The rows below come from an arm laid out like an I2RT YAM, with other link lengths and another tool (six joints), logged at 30 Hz.
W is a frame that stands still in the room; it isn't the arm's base.
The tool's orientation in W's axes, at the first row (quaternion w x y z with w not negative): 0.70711, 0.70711, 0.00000, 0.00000
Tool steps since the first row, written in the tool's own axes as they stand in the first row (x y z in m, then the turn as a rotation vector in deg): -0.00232, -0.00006, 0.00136, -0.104, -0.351, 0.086; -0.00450, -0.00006, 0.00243, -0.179, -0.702, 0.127; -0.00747, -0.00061, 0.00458, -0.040, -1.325, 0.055; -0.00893, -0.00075, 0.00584, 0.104, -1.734, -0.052; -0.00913, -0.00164, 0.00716, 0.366, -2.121, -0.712; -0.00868, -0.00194, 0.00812, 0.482, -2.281, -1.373; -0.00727, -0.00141, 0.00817, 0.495, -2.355, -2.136; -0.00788, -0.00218, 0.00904, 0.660, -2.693, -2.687; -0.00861, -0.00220, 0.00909, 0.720, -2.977, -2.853; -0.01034, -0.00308, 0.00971, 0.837, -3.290, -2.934; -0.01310, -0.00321, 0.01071, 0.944, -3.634, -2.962; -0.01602, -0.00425, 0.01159, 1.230, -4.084, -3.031; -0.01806, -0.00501, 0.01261, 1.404, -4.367, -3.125
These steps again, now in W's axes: -0.00232, -0.00136, -0.00006, -0.104, -0.086, -0.351; -0.00450, -0.00243, -0.00006, -0.179, -0.127, -0.702; -0.00747, -0.00458, -0.00061, -0.040, -0.055, -1.325; -0.00893, -0.00584, -0.00075, 0.104, 0.052, -1.734; -0.00913, -0.00716, -0.00164, 0.366, 0.712, -2.121; -0.00868, -0.00812, -0.00194, 0.482, 1.373, -2.281; -0.00727, -0.00817, -0.00141, 0.495, 2.136, -2.355; -0.00788, -0.00904, -0.00218, 0.660, 2.687, -2.693; -0.00861, -0.00909, -0.00220, 0.720, 2.853, -2.977; -0.01034, -0.00971, -0.00308, 0.837, 2.934, -3.290; -0.01310, -0.01071, -0.00321, 0.944, 2.962, -3.634; -0.01602, -0.01159, -0.00425, 1.230, 3.031, -4.084; -0.01806, -0.01261, -0.00501, 1.404, 3.125, -4.367
